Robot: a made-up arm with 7 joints. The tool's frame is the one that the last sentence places. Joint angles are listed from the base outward.
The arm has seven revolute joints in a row. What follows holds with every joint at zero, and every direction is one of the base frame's. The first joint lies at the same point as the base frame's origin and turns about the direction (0.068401, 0.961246, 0.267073). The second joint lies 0.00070 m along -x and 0.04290 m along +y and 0.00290 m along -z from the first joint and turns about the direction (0.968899, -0.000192, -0.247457). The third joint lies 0.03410 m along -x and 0.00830 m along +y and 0.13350 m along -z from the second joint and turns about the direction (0.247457, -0.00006, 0.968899). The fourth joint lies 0.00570 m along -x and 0.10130 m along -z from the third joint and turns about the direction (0.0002, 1, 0.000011). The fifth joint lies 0.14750 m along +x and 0.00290 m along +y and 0.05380 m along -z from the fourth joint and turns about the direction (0.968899, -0.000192, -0.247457). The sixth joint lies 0.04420 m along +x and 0.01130 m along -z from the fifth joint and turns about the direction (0.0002, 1, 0.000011). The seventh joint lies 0.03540 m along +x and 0.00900 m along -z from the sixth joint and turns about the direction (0.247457, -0.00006, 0.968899). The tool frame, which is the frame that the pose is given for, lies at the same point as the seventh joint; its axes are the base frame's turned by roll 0.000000, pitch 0.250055 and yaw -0.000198 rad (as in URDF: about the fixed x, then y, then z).
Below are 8 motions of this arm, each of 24 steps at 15 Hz.
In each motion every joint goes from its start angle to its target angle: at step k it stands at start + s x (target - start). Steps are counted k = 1, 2, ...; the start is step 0. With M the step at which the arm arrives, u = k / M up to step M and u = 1 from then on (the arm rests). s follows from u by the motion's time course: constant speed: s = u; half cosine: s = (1 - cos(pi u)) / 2; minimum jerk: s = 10 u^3 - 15 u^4 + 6 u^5.
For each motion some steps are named. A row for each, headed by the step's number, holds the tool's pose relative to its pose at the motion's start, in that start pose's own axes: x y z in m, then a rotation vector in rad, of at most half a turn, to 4 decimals.
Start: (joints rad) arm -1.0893 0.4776 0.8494 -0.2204 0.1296 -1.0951 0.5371
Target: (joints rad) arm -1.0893 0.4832 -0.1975 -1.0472 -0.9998 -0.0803 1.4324
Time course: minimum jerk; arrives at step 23
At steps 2, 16, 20, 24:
2: 0.0004 -0.0014 0.0004 -0.0069 0.0045 0.0097
16: 0.0309 -0.1414 0.1431 -0.8248 1.4910 0.6090
20: 0.0374 -0.1443 0.1806 -0.8832 1.8326 0.4514
24: 0.0383 -0.1440 0.1850 -0.8881 1.8712 0.4256

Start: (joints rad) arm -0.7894 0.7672 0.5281 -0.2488 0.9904 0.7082 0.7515
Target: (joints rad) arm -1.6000 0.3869 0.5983 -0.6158 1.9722 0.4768 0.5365
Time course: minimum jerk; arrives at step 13
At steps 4, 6, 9, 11, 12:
4: 0.0176 0.0164 0.0272 -0.0479 0.0244 0.1424
6: 0.0443 0.0473 0.0595 -0.0738 0.0847 0.3457
9: 0.0820 0.1069 0.0901 -0.0181 0.2448 0.6121
11: 0.0933 0.1303 0.0954 0.0256 0.3231 0.6825
12: 0.0951 0.1343 0.0960 0.0339 0.3373 0.6926

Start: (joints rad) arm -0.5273 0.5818 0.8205 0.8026 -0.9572 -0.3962 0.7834
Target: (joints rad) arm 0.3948 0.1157 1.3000 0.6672 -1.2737 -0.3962 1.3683
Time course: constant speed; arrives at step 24
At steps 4, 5, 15, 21, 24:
4: 0.0255 0.0704 0.0062 0.0262 -0.0082 0.2508
5: 0.0309 0.0884 0.0098 0.0306 -0.0142 0.3143
15: 0.0557 0.2682 0.0886 0.0105 -0.1563 0.9476
21: 0.0385 0.3640 0.1684 -0.0724 -0.3082 1.3054
24: 0.0195 0.4048 0.2148 -0.1384 -0.4006 1.4706

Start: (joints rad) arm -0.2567 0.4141 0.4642 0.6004 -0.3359 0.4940 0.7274
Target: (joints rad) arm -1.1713 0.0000 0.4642 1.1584 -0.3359 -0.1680 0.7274
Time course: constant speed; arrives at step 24
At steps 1, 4, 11, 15, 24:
1: -0.0056 -0.0126 0.0041 -0.0312 -0.0063 -0.0266
4: -0.0258 -0.0498 0.0180 -0.1214 -0.0254 -0.1077
11: -0.0934 -0.1287 0.0564 -0.3128 -0.0735 -0.3034
15: -0.1440 -0.1656 0.0802 -0.4102 -0.1045 -0.4189
24: -0.2823 -0.2171 0.1287 -0.5983 -0.1896 -0.6863

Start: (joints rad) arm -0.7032 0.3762 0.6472 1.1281 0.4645 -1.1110 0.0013
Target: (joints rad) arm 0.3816 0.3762 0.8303 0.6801 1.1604 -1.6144 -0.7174
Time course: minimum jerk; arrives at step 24
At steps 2, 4, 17, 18, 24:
2: -0.0020 0.0006 -0.0005 0.0037 0.0007 -0.0070
4: -0.0137 0.0040 -0.0033 0.0257 0.0055 -0.0490
17: -0.3087 0.1256 0.0514 0.3033 0.3200 -1.4032
18: -0.3229 0.1341 0.0622 0.2943 0.3458 -1.4947
24: -0.3507 0.1521 0.0874 0.2622 0.4007 -1.6909

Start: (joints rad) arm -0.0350 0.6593 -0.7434 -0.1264 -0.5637 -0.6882 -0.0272
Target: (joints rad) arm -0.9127 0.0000 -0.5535 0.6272 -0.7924 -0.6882 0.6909
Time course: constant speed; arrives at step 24
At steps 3, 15, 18, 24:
3: 0.0343 0.0124 -0.0060 0.0050 -0.0643 0.1223
15: 0.1832 0.0263 0.0025 -0.1311 -0.2741 0.5642
18: 0.2201 0.0190 0.0116 -0.1943 -0.3014 0.6574
24: 0.2887 -0.0098 0.0358 -0.3346 -0.3131 0.8186

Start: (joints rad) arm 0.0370 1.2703 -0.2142 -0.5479 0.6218 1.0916 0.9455
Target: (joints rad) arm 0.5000 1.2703 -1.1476 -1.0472 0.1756 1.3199 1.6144
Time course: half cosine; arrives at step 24
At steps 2, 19, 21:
2: -0.0053 0.0008 0.0014 -0.0073 -0.0077 -0.0124
19: -0.2006 0.1663 -0.0037 -0.2738 -0.1909 -0.8371
21: -0.2040 0.1839 -0.0074 -0.2827 -0.1923 -0.9083

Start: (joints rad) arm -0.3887 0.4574 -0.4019 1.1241 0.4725 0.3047 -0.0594
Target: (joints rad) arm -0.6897 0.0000 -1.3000 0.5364 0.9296 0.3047 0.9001
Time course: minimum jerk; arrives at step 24
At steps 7, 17, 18, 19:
7: -0.0128 -0.0075 0.0634 0.1568 -0.1913 0.1877
17: -0.1828 -0.0940 0.2810 0.3894 -1.3916 1.0654
18: -0.1990 -0.1028 0.2884 0.3712 -1.4912 1.1175
19: -0.2121 -0.1100 0.2933 0.3530 -1.5719 1.1571

